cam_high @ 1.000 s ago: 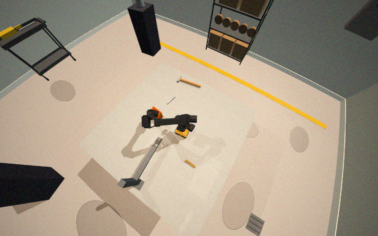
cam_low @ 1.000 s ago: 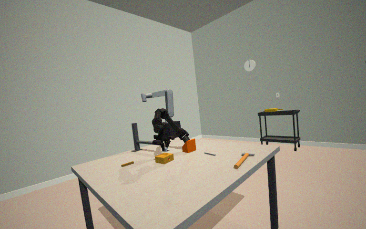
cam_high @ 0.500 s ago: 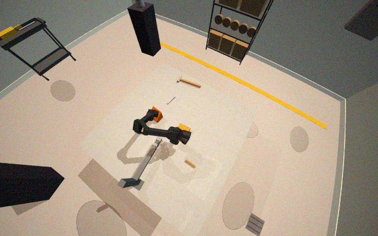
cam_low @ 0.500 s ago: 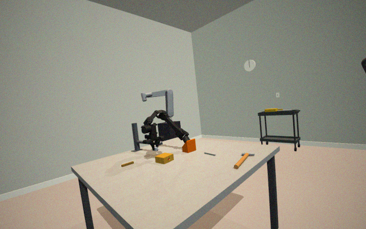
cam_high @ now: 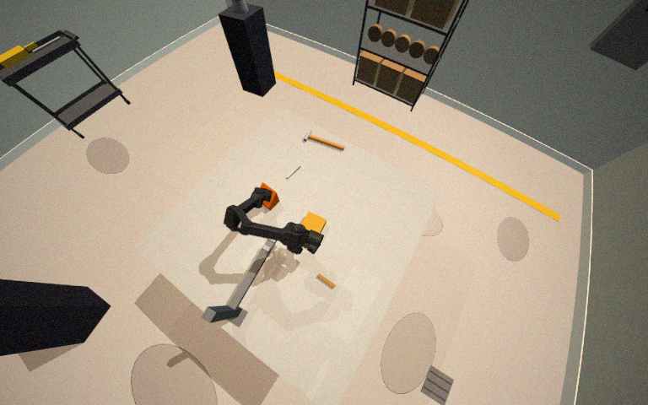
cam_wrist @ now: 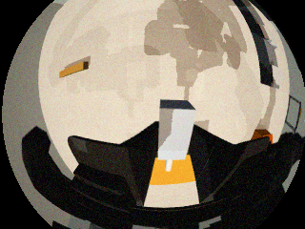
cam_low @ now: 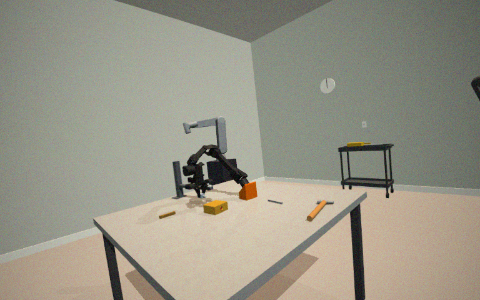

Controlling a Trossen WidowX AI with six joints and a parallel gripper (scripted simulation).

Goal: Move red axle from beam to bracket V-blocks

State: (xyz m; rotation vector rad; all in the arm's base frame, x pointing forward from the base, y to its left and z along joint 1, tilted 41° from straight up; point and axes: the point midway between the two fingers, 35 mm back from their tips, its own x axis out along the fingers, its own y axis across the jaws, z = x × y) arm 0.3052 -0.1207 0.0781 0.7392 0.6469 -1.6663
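The yellow beam lies 12 cm to the left of my gripper tip and 5 cm below it. From my gripper tip the other things lie so: short wooden stick (19 cm ahead, 11 cm to the right, 7 cm below).
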